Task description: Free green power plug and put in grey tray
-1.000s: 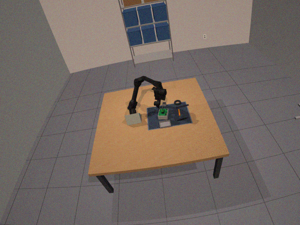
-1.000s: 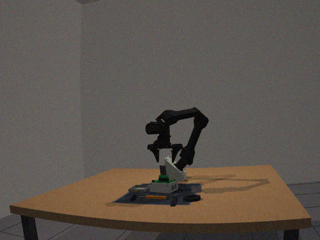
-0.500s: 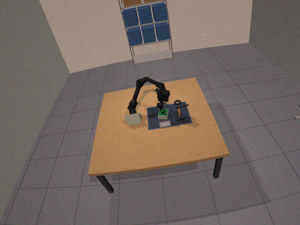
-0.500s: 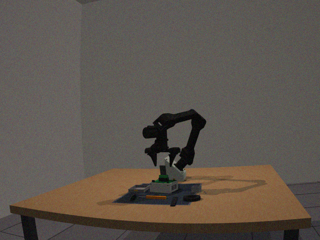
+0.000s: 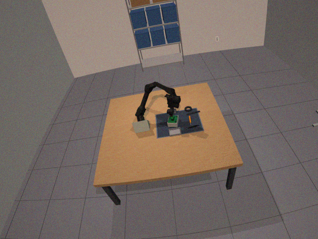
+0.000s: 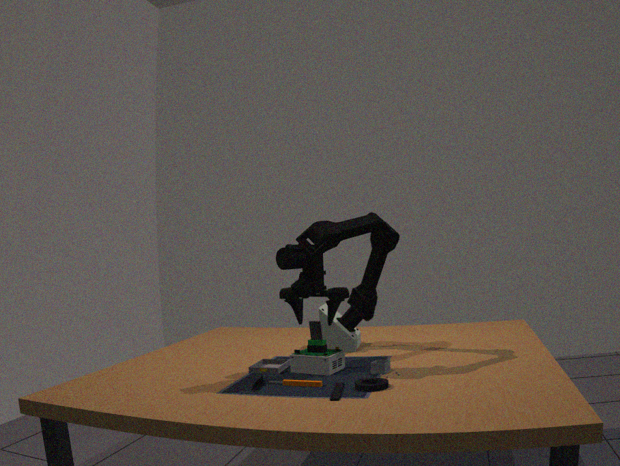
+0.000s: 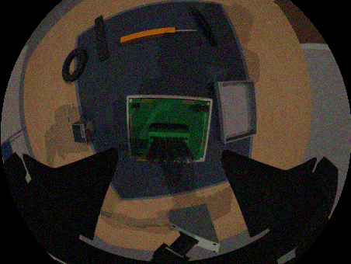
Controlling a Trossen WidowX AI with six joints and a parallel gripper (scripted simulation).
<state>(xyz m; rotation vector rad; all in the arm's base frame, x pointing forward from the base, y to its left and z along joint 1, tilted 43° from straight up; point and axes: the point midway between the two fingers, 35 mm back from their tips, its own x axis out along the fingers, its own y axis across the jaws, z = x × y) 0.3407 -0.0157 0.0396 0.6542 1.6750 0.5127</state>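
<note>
My gripper tip is now 50 mm above the green power plug. From my gripper tip the other things lie so: dark blue mat 40 mm ahead, 10 mm to the left, 130 mm below; grey tray 10 mm ahead, 140 mm to the right, 130 mm below; orange screwdriver 170 mm ahead, 20 mm to the left, 120 mm below.
</note>
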